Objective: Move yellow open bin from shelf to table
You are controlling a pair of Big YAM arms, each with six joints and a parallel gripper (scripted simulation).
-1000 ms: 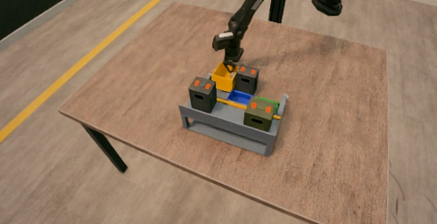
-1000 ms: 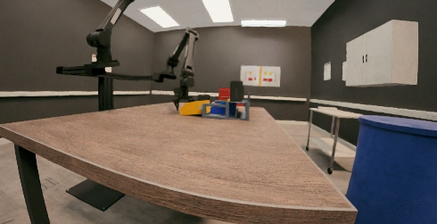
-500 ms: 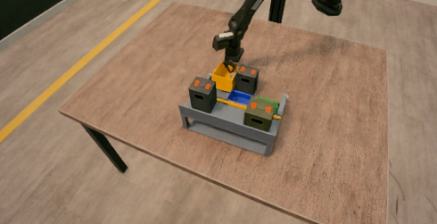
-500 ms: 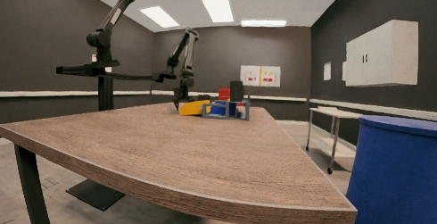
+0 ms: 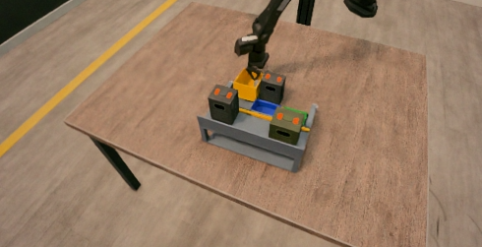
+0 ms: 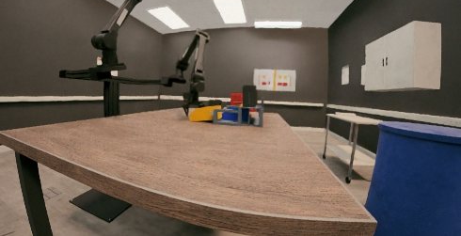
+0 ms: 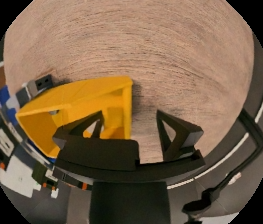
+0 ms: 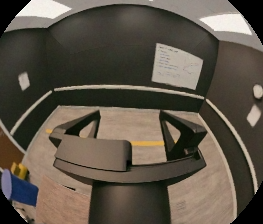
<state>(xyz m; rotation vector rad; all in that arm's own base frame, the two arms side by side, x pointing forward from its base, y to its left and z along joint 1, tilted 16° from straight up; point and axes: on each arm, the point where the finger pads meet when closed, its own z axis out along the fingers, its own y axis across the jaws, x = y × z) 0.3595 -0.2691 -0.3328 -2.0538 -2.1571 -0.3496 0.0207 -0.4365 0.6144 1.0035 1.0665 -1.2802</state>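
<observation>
The yellow open bin is 8 cm ahead of my left hand, 1 cm to the left of it and 2 cm above it. Also, from my left hand: grey shelf (26 cm ahead, 14 cm to the left, 4 cm above); then dark lidded bin (10 cm ahead, 11 cm to the left, 4 cm above).
</observation>
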